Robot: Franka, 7 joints.
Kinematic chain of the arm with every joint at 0, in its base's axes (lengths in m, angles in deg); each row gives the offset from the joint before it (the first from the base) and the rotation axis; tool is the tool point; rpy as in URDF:
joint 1: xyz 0 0 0.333 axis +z
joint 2: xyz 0 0 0 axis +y
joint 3: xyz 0 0 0.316 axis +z
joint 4: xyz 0.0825 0 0 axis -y
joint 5: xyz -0.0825 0 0.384 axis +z
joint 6: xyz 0 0 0 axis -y
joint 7: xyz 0.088 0 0 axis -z
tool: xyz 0 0 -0.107 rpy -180 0 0
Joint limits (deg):
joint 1: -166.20..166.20
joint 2: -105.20..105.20
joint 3: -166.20..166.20
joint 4: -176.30..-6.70
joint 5: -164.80..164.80
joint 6: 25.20..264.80
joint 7: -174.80..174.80
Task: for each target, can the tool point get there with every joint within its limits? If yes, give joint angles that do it. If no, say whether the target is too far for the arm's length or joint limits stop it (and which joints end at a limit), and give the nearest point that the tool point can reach.
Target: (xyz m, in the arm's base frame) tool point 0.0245 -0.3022 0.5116
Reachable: yes | joints -58.15 -58.86 -21.42 -156.18 -25.81 118.81 58.34
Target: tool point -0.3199 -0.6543 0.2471
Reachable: yes | joints 79.56 -79.85 115.37 -26.12 49.35 58.66 -41.00
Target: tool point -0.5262 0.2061 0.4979
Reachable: yes | joints -127.18 -8.15 -66.96 -126.14 38.87 176.66 22.34
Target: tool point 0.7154 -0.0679 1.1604
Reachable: no: too far | nearest point 0.5600 -0.0532 0.9807 | short by 0.238 m
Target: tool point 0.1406 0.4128 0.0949
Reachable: yes | joints -35.30 -63.69 117.14 -133.89 -113.30 162.74 -22.77
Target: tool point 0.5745 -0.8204 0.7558
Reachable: no: too far | nearest point 0.4534 -0.6474 0.6666 | short by 0.229 m
